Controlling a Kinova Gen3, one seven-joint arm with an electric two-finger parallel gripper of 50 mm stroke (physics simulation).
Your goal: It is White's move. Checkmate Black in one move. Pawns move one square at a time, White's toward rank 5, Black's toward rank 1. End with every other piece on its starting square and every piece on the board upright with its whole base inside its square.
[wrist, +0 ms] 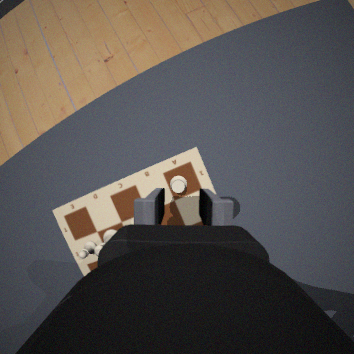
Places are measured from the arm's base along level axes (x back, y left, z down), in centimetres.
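Where they show: gripper, fingertip midpoint: point(181, 200).
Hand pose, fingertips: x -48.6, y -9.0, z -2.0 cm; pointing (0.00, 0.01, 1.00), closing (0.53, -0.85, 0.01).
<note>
After its pixels a point has its place.
A white piece point(178, 184) @(x -49.4, y -9.1, z 3.9 cm) stands upright on the brown corner square A1 of the chessboard point(135, 179) @(x -52.6, y -4.6, z 7.2 cm), seen from above by its round top. What kind of piece it is cannot be told. My gripper point(181, 200) @(x -48.6, y -9.0, z -2.0 cm) is open and empty, with its two fingers apart above the board, one on each side of the line to that piece. The piece shows just beyond the fingertips, apart from them. More white pieces point(110, 236) @(x -48.0, y 2.0, z 5.9 cm) point(90, 247) @(x -48.1, y 5.5, z 6.2 cm) show at the lower left, near the E side, partly hidden by the gripper body. The rest of the board is hidden under the gripper.
The board lies at a slant on a dark grey round table top point(240, 110) @(x -53.2, y -21.0, z 7.8 cm). A wooden floor point(75, 55) shows past the table's curved edge at the upper left. Shadows of the arm fall on the table at both sides of the board.
</note>
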